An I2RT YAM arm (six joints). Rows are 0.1 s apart.
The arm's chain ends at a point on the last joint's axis. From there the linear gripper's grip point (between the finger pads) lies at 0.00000 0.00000 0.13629 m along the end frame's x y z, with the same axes.
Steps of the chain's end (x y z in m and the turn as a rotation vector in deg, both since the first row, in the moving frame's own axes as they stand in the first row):
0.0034, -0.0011, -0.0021, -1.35, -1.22, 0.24
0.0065, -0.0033, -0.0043, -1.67, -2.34, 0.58
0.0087, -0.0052, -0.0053, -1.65, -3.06, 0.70
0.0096, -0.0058, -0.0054, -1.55, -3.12, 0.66
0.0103, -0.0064, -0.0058, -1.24, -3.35, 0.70
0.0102, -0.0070, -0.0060, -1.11, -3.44, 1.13
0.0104, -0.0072, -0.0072, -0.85, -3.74, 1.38
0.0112, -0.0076, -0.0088, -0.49, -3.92, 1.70
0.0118, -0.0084, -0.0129, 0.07, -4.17, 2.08
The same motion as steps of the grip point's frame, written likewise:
0.0005, 0.0021, -0.0022, -1.35, -1.22, 0.24
0.0009, 0.0006, -0.0045, -1.67, -2.34, 0.58
0.0014, -0.0013, -0.0056, -1.65, -3.06, 0.70
0.0022, -0.0022, -0.0057, -1.55, -3.12, 0.66
0.0023, -0.0035, -0.0061, -1.24, -3.35, 0.70
0.0020, -0.0044, -0.0063, -1.11, -3.44, 1.13
0.0015, -0.0053, -0.0075, -0.85, -3.74, 1.38
0.0019, -0.0066, -0.0091, -0.49, -3.92, 1.70
0.0019, -0.0087, -0.0133, 0.07, -4.17, 2.08

